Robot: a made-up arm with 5 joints.
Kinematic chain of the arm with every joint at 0, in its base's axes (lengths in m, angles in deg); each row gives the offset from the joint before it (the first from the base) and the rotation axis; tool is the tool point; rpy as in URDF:
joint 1: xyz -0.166 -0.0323 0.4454 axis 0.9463 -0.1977 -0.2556
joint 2: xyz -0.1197 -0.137 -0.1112 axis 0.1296 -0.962 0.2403
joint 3: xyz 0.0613 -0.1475 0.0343 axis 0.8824 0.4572 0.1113
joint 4: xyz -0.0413 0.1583 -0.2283 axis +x
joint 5: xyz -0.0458 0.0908 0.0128 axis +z
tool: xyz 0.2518 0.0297 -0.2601 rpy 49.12 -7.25 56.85
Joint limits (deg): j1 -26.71..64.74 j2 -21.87..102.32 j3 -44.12..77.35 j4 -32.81..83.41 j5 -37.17..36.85
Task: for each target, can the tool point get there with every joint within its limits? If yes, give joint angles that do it. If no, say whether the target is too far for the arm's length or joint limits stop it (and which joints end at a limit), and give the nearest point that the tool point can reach.
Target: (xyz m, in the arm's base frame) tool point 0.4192 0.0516 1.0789
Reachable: no: joint limits stop it (at a limit: joint 1, joint 2, joint 3, joint 4) | nearest point 0.2532 -0.0129 0.8195 | short by 0.315 m
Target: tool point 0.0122 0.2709 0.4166
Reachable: yes | joints 39.96 34.69 16.69 24.16 3.26
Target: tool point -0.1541 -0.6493 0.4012
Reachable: no: joint limits stop it (at a limit: joint 2, joint 3, joint 4) | nearest point -0.0997 -0.5495 0.3939 | short by 0.114 m
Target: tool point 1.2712 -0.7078 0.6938
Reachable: no: too far | nearest point 0.4202 -0.2785 0.4083 | short by 0.995 m
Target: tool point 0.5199 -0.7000 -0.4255
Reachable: no: too far | nearest point 0.1729 -0.4544 -0.1055 | short by 0.532 m
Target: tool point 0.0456 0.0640 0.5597
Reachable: yes | joints 15.51 80.42 -19.53 72.35 -29.78
